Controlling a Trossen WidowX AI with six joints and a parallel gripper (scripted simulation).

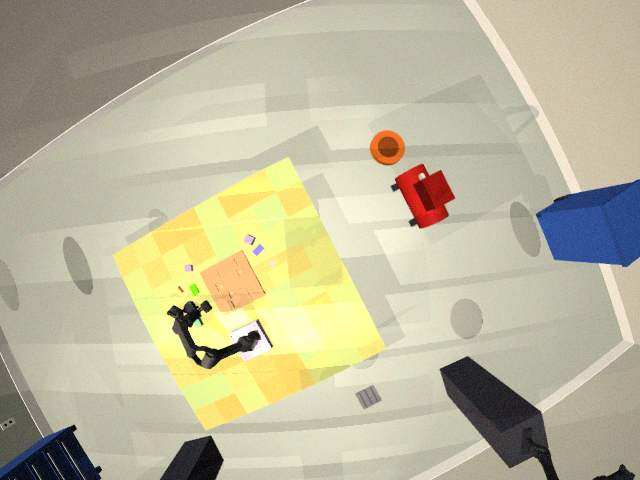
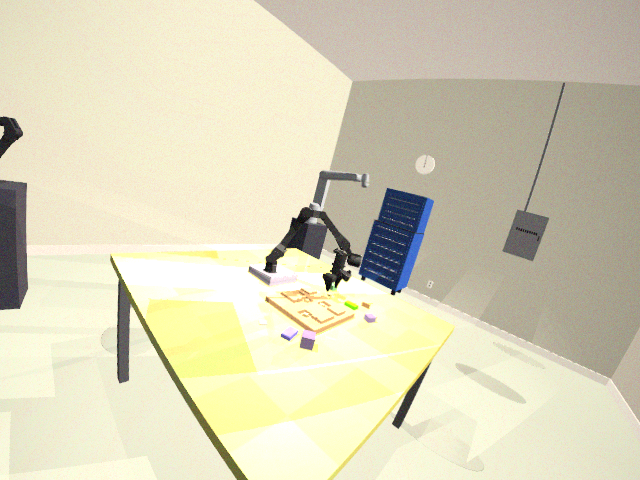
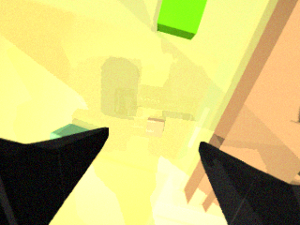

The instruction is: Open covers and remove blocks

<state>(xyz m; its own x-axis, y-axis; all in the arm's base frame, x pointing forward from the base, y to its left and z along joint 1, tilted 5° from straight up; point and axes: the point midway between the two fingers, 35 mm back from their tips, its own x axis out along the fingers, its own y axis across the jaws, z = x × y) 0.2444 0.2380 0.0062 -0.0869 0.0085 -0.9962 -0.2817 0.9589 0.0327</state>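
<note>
My gripper tip is 8 cm short of the tan puzzle board, 20 cm to the left of it and 2 cm above it. The rest, counted from my gripper tip: lilac block (26 cm ahead, 1 cm to the left, 2 cm below); brown block (16 cm ahead, 11 cm to the left, 2 cm below).
</note>
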